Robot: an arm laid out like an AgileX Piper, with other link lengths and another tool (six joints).
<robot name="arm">
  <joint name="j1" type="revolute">
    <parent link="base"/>
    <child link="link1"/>
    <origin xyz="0 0 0.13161" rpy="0 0 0"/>
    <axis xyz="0 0 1"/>
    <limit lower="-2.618" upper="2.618"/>
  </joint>
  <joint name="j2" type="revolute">
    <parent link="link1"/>
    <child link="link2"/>
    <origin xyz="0 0 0" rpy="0 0 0"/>
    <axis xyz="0 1 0"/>
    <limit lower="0" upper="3.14"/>
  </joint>
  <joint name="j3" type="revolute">
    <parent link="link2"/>
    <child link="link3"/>
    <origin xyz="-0.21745 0 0.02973" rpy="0 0 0"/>
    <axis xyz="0 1 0"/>
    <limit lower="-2.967" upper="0"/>
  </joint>
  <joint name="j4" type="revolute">
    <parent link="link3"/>
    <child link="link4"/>
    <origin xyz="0.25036 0 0.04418" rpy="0 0 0"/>
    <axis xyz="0.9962 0 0.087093"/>
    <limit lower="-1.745" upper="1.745"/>
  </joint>
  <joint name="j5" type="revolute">
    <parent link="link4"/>
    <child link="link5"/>
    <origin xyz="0 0 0" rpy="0 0 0"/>
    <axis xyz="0 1 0"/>
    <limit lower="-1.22" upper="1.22"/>
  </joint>
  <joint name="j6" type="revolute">
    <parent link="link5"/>
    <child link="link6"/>
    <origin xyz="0.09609 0 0.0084" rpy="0 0 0"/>
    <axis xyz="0.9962 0 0.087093"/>
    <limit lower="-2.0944" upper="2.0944"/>
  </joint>
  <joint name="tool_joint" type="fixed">
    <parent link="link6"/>
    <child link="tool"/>
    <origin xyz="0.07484 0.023 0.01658" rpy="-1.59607 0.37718 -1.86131"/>
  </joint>
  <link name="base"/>
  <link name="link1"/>
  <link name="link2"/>
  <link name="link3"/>
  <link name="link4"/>
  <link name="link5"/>
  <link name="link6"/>
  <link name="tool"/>
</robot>
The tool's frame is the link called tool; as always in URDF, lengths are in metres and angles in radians.
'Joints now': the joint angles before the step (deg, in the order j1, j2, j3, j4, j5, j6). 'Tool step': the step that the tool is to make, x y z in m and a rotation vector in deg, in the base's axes. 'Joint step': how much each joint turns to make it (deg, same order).
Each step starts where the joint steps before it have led.
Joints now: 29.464, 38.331, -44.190, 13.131, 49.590, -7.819
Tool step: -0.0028, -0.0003, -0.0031, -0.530, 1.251, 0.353
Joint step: 0.014, -0.006, 0.012, 0.205, 1.378, 0.015
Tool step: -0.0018, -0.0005, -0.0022, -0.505, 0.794, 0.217
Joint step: 0.017, 0.003, -0.010, -0.025, 0.968, 0.024
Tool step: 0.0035, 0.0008, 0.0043, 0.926, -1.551, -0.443
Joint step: -0.036, -0.008, -0.002, -0.021, -1.842, -0.022
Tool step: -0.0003, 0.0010, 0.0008, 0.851, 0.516, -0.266
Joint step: 0.006, 0.005, 0.011, 0.553, -0.092, 0.581
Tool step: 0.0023, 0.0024, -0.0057, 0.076, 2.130, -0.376
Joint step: -0.010, 1.483, 0.001, 0.514, 0.187, 0.808
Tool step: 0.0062, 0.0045, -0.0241, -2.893, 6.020, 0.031
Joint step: -0.003, 5.154, -0.016, 0.119, 1.474, 0.513
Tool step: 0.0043, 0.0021, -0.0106, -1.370, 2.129, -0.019
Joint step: 0.021, 2.658, -0.113, -0.169, -0.025, 0.034
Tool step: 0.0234, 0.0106, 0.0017, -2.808, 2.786, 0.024
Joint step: -0.020, 9.874, -7.949, -1.371, 1.842, 0.488
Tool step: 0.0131, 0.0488, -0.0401, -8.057, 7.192, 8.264
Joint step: 7.690, 18.931, -10.095, -2.789, 1.633, -0.052
